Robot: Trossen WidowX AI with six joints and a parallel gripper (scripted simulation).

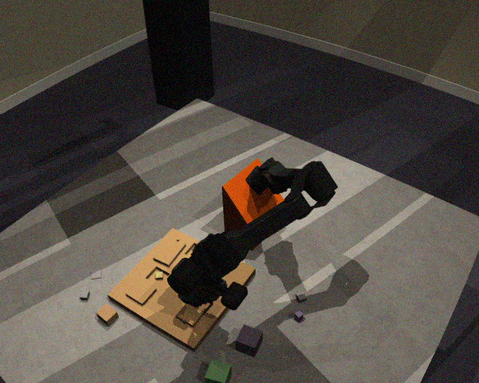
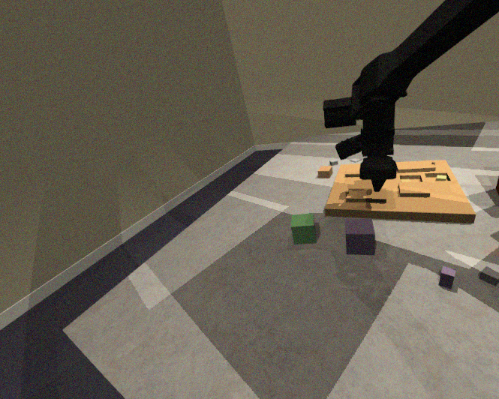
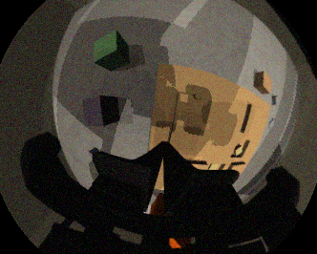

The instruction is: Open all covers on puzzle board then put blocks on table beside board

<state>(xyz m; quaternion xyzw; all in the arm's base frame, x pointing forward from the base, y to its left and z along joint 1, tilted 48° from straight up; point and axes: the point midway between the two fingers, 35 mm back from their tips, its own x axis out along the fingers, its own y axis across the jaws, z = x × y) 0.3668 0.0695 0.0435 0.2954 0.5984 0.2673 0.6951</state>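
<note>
The tan puzzle board lies 130 mm to the right of my gripper tip, 40 mm below it and 20 mm behind it. Also, from my gripper tip: small purple block (200 mm to the left, 100 mm behind, 50 mm below); green cube (140 mm ahead, 120 mm to the left, 30 mm below); purple cube (130 mm to the left, 30 mm below, 30 mm ahead).
</note>
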